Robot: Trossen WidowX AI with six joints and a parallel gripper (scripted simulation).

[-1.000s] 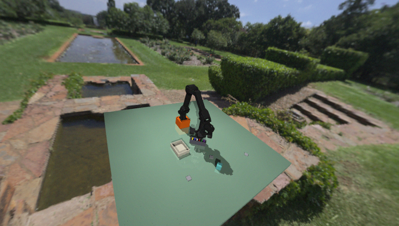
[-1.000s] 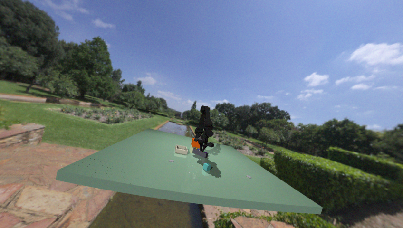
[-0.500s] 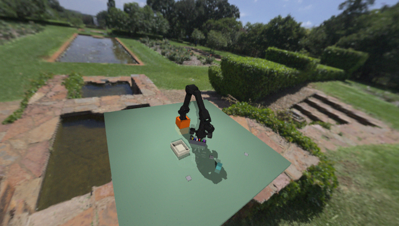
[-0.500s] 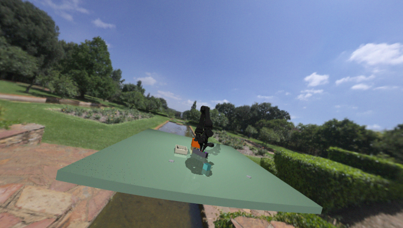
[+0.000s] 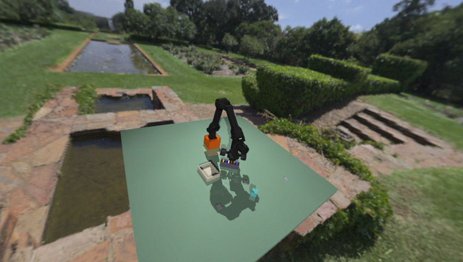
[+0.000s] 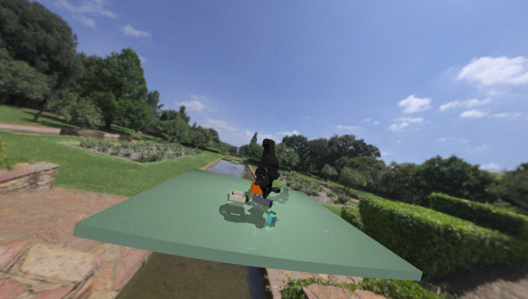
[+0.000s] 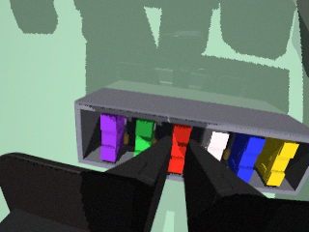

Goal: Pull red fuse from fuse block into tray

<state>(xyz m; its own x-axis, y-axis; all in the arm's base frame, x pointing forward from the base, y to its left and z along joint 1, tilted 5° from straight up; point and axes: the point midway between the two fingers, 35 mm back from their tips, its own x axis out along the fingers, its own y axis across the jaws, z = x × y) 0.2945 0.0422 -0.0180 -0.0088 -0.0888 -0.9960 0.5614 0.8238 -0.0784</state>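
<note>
My gripper tip is now 1 cm above the red fuse. Round my gripper tip: blue fuse: 2 cm behind, 3 cm to the right, 1 cm below; white fuse: 1 cm behind, 2 cm to the right, 1 cm below; green fuse: 1 cm ahead, 2 cm to the left, 1 cm below.
</note>
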